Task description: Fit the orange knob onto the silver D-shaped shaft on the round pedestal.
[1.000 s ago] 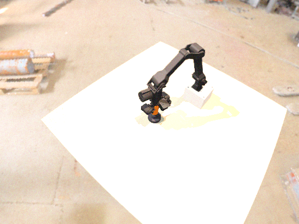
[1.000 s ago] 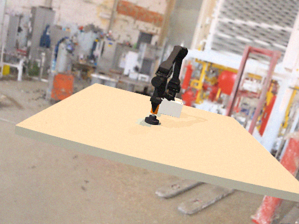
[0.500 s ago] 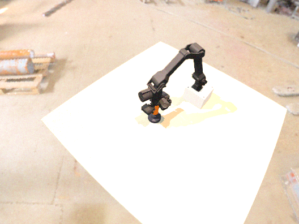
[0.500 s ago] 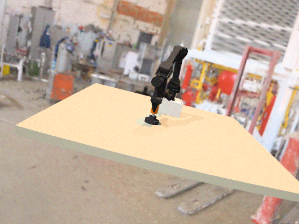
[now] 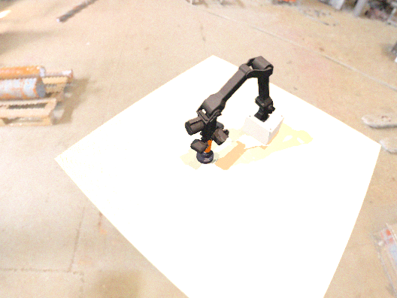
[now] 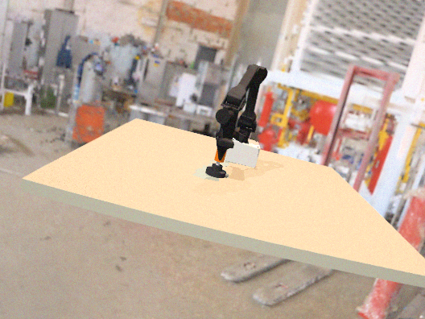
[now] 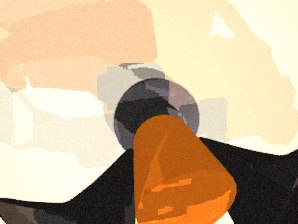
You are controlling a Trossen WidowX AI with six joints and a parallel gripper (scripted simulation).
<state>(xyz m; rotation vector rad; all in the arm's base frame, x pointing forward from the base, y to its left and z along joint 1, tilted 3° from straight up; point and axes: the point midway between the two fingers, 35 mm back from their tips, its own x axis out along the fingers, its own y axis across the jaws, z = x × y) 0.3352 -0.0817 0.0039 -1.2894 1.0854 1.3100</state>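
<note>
My gripper tip is 30 mm below the orange knob. Round my gripper tip: dark round pedestal: 40 mm below.
</note>
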